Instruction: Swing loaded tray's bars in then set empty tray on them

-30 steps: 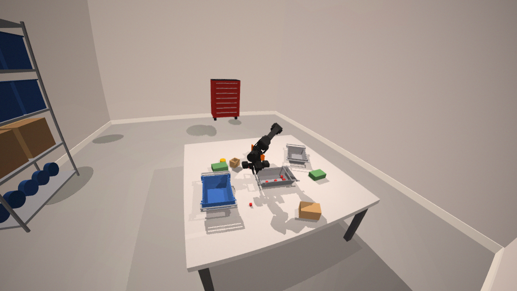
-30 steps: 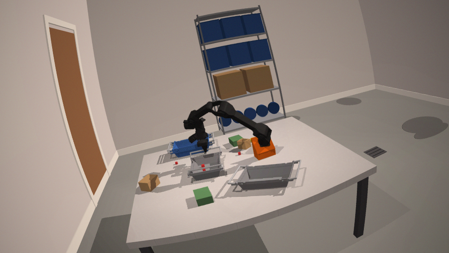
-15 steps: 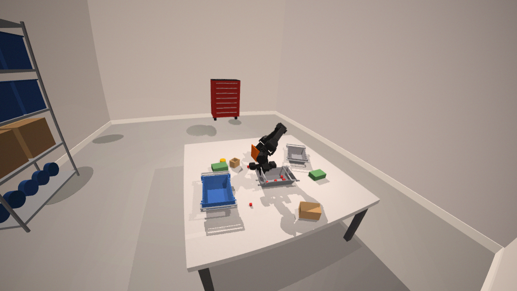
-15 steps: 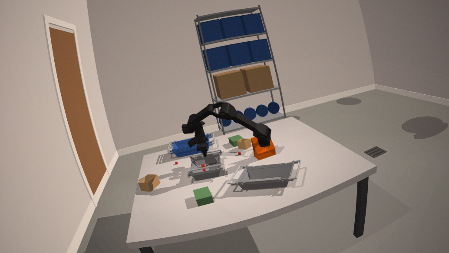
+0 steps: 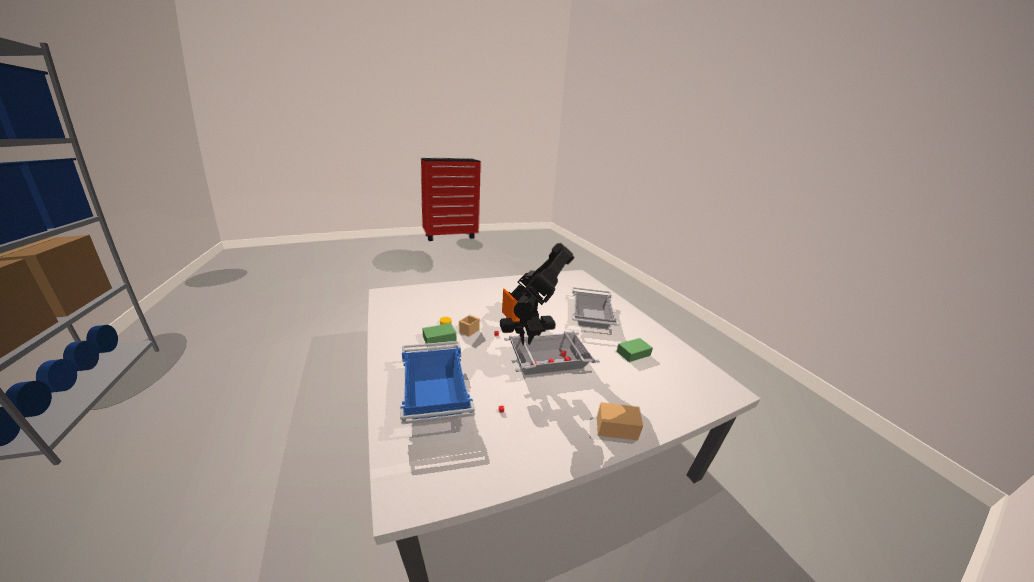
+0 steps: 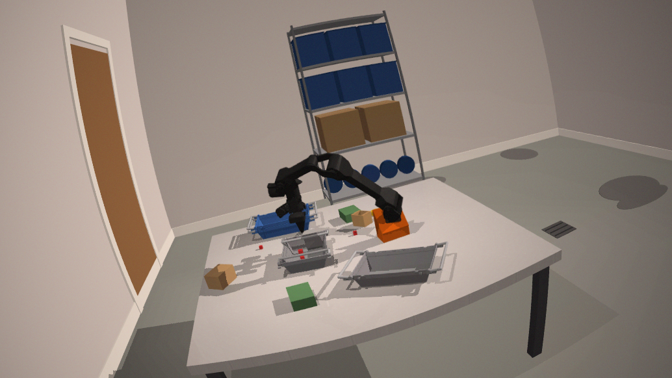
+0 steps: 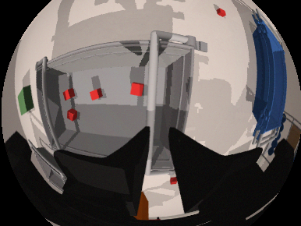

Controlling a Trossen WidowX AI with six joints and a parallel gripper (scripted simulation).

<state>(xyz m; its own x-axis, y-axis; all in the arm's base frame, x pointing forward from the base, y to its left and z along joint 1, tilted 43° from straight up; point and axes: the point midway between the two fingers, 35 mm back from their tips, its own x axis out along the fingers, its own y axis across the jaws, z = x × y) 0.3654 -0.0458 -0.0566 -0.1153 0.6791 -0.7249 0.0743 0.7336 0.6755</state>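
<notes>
Right now the grey plastic tray is 290 mm behind my gripper tip, 440 mm to the left of it and 40 mm below it. The rest, counted from my gripper tip: red cube (210 mm ahead, 140 mm to the right, 80 mm below).
</notes>
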